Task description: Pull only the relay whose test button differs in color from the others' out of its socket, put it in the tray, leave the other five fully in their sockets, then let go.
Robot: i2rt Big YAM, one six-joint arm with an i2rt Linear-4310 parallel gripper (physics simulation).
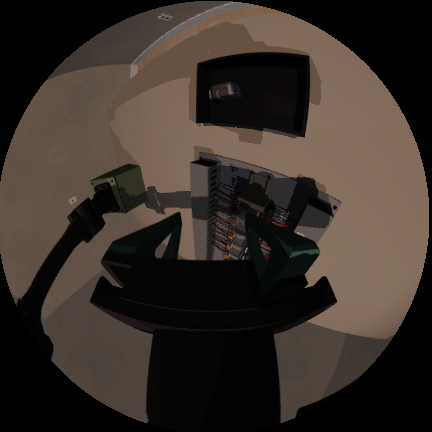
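Where they show: gripper, fingertip midpoint: (212,217); arm's base, origin of the base link: (107,197).
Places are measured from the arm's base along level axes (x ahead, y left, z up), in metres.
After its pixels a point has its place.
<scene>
One relay (224,91) @(x 0.454, y 0.203, z -0.116 m) lies on its side in the black tray (199,95) @(x 0.408, y 0.207, z -0.115 m), towards the tray's left end; a blue part shows at its right end. The tray stands beyond the socket panel (280,182) @(x 0.529, y 0.064, z -0.143 m). Several other relays (237,244) @(x 0.486, y -0.035, z -0.083 m) with orange parts beside them stand in a row on the panel, partly hidden by the right finger; how fully they sit in their sockets cannot be told. My gripper (212,217) @(x 0.493, y 0.063, z -0.016 m) is open and empty, its two green fingers apart above the near part of the panel, away from the tray.
A grey slotted wire duct (200,200) @(x 0.394, y 0.017, z -0.103 m) runs along the panel's left side. A brown box-shaped part (253,196) @(x 0.491, y 0.038, z -0.125 m) and a dark block (302,195) @(x 0.567, y 0.052, z -0.143 m) stand on the panel, with red wires around them. An olive box (127,187) @(x 0.058, y 0.011, z -0.078 m) on a black arm (55,265) @(x 0.203, y -0.018, z 0.248 m) stands at the left.
</scene>
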